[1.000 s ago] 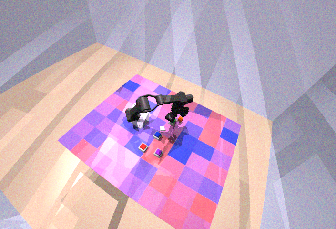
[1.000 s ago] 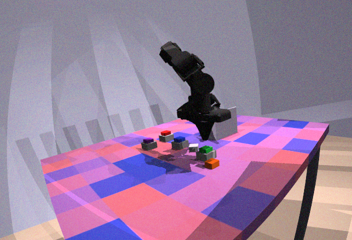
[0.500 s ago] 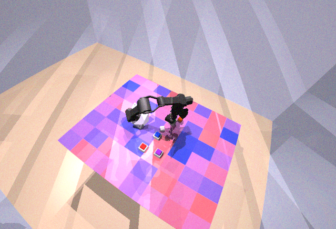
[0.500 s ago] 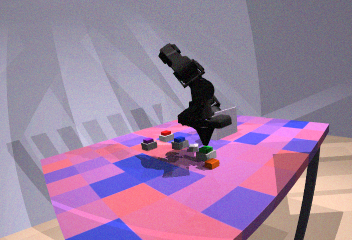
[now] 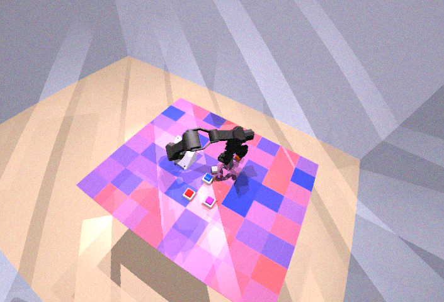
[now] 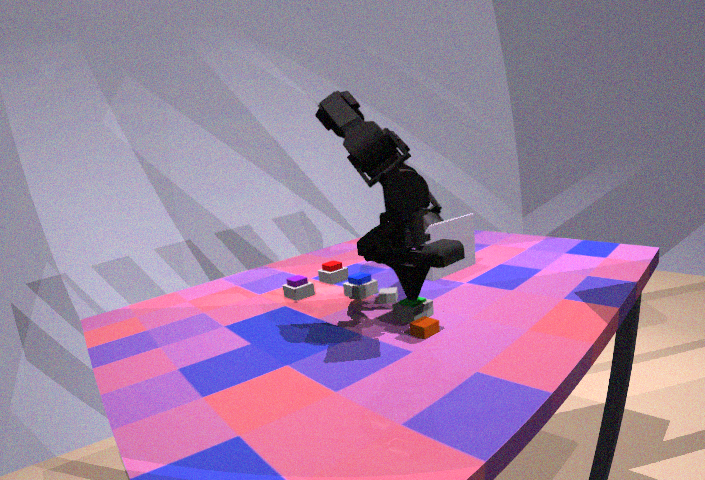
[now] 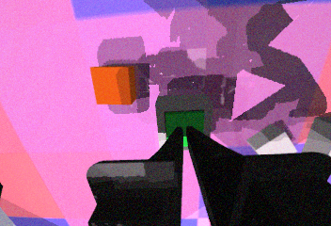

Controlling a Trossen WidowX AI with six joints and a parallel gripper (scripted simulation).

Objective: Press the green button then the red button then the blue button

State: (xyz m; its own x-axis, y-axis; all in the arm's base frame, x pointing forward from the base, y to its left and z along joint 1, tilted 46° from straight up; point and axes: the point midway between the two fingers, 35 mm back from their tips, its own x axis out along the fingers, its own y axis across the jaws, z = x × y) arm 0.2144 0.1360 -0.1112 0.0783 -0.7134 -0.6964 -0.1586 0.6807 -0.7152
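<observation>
My gripper tip is 10 mm above the green button. Round my gripper tip: blue button: 170 mm to the right; then orange block: 70 mm to the left, 30 mm ahead, 20 mm below; then white block: 100 mm to the right, 20 mm below, 20 mm behind.
</observation>
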